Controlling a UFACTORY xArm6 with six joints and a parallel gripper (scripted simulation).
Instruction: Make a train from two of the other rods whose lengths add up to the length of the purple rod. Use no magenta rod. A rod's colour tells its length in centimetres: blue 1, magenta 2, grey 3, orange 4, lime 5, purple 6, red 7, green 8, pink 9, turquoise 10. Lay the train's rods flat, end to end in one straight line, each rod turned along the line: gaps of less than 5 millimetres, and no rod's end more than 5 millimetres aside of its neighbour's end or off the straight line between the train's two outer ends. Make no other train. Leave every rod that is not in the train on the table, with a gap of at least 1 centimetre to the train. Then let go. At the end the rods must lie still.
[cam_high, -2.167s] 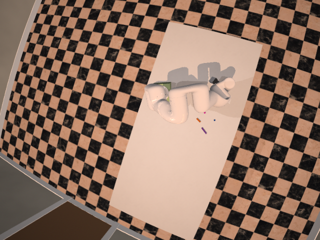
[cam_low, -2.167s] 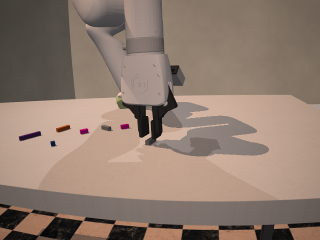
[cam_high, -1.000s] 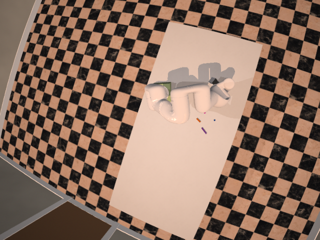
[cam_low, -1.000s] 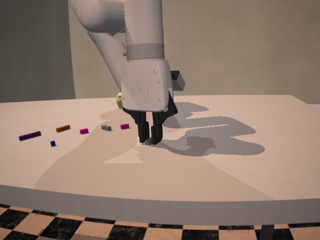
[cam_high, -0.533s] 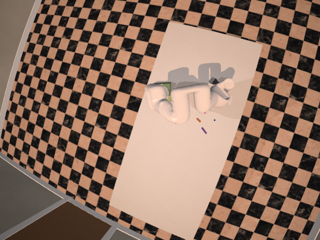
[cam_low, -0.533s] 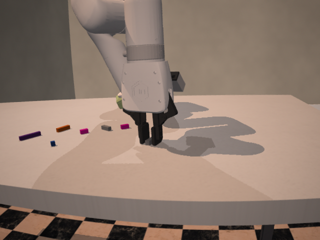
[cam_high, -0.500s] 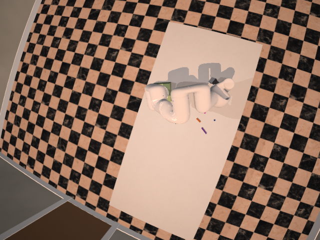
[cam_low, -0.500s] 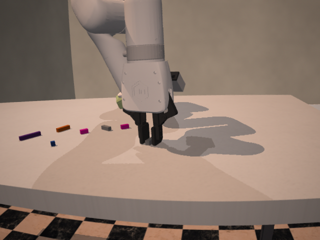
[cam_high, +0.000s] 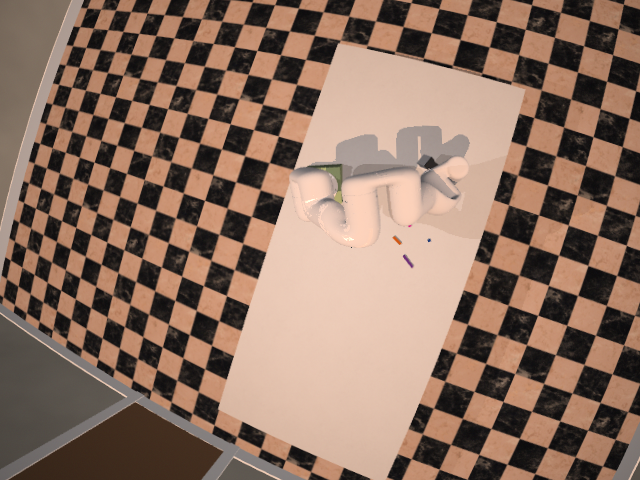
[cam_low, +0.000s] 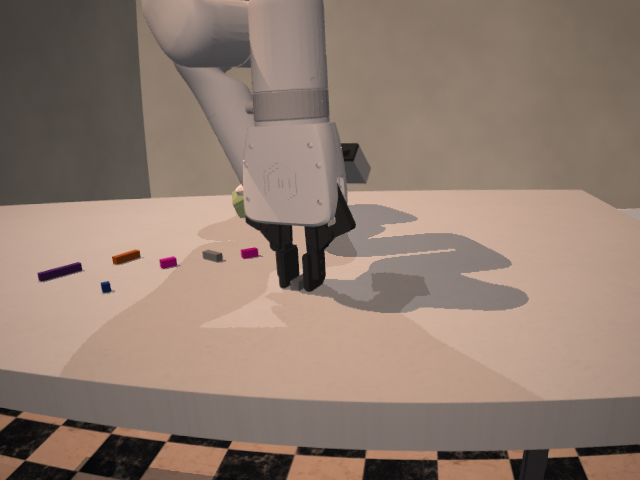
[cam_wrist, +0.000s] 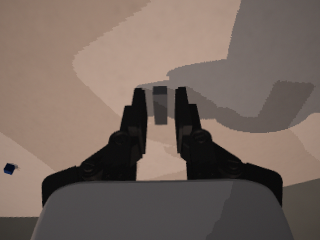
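My hand is 23 cm to the left of the small blue rod, 2 cm above it and 1 cm short of it. From my hand the other things lie so: purple rod: 33 cm to the right, 5 cm behind, 2 cm below; then orange rod: 25 cm to the right, 12 cm behind, 2 cm below.
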